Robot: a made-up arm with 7 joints.
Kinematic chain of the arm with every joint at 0, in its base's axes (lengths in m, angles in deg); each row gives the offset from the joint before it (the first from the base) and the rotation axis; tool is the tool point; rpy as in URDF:
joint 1: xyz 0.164 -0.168 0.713 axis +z
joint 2: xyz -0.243 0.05 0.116 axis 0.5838 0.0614 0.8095
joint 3: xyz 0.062 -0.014 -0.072 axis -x
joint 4: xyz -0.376 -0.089 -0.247 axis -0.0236 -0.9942 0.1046
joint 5: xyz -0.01 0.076 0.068 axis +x
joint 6: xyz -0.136 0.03 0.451 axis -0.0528 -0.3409 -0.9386
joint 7: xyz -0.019 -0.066 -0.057 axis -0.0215 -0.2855 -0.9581
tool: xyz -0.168 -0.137 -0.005 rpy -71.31 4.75 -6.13
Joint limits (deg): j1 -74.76..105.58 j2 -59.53..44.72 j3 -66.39..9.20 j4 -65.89..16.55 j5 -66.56..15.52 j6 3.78..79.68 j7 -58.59..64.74
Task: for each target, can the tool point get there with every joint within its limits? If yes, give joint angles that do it. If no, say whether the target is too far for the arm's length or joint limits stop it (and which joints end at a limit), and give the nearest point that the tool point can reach.
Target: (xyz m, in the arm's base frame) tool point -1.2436 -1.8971 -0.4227
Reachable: no: too far | nearest point -0.4582 -0.9323 0.4178 | short by 1.501 m
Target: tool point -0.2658 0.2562 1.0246
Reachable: yes | joints -60.89 25.93 -12.30 -36.58 -0.56 44.93 16.32
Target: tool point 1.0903 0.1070 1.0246
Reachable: no: joint limits stop it (at a limit: joint 1, joint 2, joint 5) | nearest point 0.6006 0.2663 0.8189 | short by 0.554 m
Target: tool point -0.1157 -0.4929 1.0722
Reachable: yes | joints 72.60 0.90 -11.43 -55.67 -52.36 35.02 -30.71
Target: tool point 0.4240 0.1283 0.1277
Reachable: no: joint limits stop it (at a limit: joint 1, joint 2, joint 4, joint 5, joint 6) | nearest point 0.4154 0.2909 0.2861 | short by 0.227 m
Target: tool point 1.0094 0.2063 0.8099
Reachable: no: joint limits stop it (at a limit: joint 1, joint 2, joint 5) | nearest point 0.6386 0.3092 0.7367 | short by 0.392 m
